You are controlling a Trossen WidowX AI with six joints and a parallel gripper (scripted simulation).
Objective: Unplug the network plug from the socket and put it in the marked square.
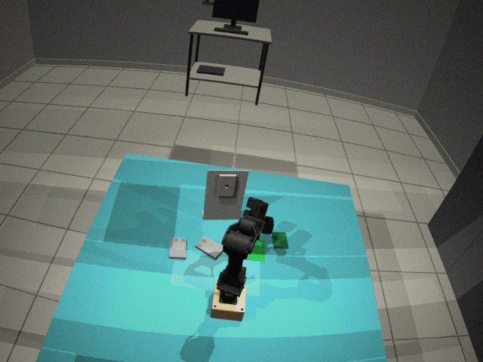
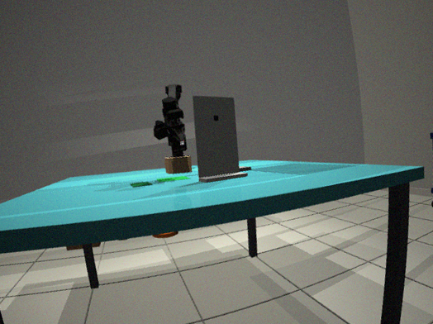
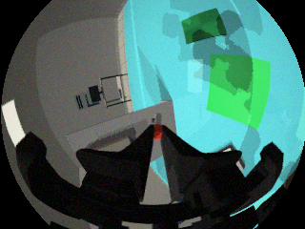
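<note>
My gripper tip is 140 mm above the bright green marked square, 60 mm past it and 40 mm to the left of it. Also, from my gripper tip: grey upright panel (110 mm to the left, 110 mm ahead, 10 mm below).
</note>
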